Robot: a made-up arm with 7 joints.
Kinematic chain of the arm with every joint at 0, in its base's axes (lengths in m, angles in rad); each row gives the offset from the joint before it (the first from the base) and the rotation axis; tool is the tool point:
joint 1: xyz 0 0 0 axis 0 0.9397 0.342
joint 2: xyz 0 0 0 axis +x
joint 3: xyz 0 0 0 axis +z
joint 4: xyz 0.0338 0 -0.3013 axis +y
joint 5: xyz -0.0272 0 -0.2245 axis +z
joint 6: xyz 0 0 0 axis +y
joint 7: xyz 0 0 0 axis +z
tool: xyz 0 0 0
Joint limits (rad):
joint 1: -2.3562..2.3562
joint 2: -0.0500..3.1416
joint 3: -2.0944..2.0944
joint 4: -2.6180..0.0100
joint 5: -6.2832..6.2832
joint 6: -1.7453..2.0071
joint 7: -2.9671..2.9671
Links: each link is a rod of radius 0.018 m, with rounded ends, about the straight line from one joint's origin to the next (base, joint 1, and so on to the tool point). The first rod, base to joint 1, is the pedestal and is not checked.
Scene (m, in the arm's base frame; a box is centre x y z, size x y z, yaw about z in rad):
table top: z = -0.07
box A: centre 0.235 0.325 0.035 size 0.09 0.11 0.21 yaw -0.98
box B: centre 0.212 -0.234 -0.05 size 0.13 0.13 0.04 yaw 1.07
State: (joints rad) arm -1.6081 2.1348 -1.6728 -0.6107 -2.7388 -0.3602 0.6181
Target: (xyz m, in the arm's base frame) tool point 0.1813 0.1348 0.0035
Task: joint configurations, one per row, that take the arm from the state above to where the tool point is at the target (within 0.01 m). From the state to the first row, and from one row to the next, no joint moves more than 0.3 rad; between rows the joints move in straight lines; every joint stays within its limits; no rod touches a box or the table.
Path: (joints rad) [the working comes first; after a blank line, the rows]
Joints at the target: -1.5220 1.8981 -1.7567 -2.5386 -2.7388 -0.3602 0.6181
Straight joint move there: touches box A.

1: -1.6981 2.2493 -1.5230 -0.8511 -2.8290 -0.1951 0.5400
2: -1.7881 2.3638 -1.3733 -1.0915 -2.9192 -0.0300 0.4618
3: -1.8780 2.4784 -1.2235 -1.3319 -3.0094 0.1351 0.3837
4: -1.9680 2.5929 -1.0737 -1.5723 -3.0996 0.3002 0.3055
5: -1.8565 2.4192 -1.2445 -1.8139 -3.0094 0.1351 0.3837
6: -1.7450 2.2455 -1.4152 -2.0555 -2.9192 -0.0300 0.4618
7: -1.6335 2.0718 -1.5859 -2.2971 -2.8290 -0.1951 0.5400
8: -1.5220 1.8981 -1.7567 -2.5386 -2.7388 -0.3602 0.6181

